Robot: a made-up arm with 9 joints. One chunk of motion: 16 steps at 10 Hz.
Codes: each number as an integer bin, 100 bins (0 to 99) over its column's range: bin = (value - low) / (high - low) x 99, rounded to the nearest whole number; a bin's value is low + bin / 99 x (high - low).
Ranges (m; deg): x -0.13..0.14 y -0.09..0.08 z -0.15..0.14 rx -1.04..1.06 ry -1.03..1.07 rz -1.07..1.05
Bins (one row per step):
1: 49 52 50 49 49 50
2: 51 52 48 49 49 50
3: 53 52 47 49 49 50
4: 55 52 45 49 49 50
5: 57 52 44 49 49 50
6: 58 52 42 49 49 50
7: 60 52 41 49 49 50
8: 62 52 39 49 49 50
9: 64 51 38 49 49 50
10: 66 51 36 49 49 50
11: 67 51 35 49 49 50
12: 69 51 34 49 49 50
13: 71 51 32 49 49 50
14: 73 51 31 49 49 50
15: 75 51 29 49 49 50
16: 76 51 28 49 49 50
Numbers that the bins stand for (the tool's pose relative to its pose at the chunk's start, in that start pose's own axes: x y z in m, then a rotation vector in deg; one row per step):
1: 0.0036 -0.0007 -0.0035 0.00 0.01 0.00
2: 0.0091 -0.0007 -0.0094 0.00 0.01 0.00
3: 0.0145 -0.0007 -0.0123 0.00 0.01 0.00
4: 0.0200 -0.0007 -0.0182 0.00 0.01 0.00
5: 0.0255 -0.0007 -0.0211 0.00 0.01 0.00
6: 0.0282 -0.0007 -0.0270 0.00 0.01 0.00
7: 0.0336 -0.0007 -0.0299 0.00 0.01 0.00
8: 0.0391 -0.0007 -0.0358 0.00 0.01 0.00
9: 0.0445 -0.0024 -0.0387 0.00 0.01 0.00
10: 0.0500 -0.0024 -0.0445 0.00 0.01 0.00
11: 0.0527 -0.0024 -0.0475 0.00 0.01 0.00
12: 0.0582 -0.0024 -0.0504 0.00 0.01 0.00
13: 0.0636 -0.0024 -0.0563 0.00 0.01 0.00
14: 0.0691 -0.0024 -0.0592 0.00 0.01 0.00
15: 0.0745 -0.0024 -0.0651 0.00 0.01 0.00
16: 0.0773 -0.0024 -0.0680 0.00 0.01 0.00

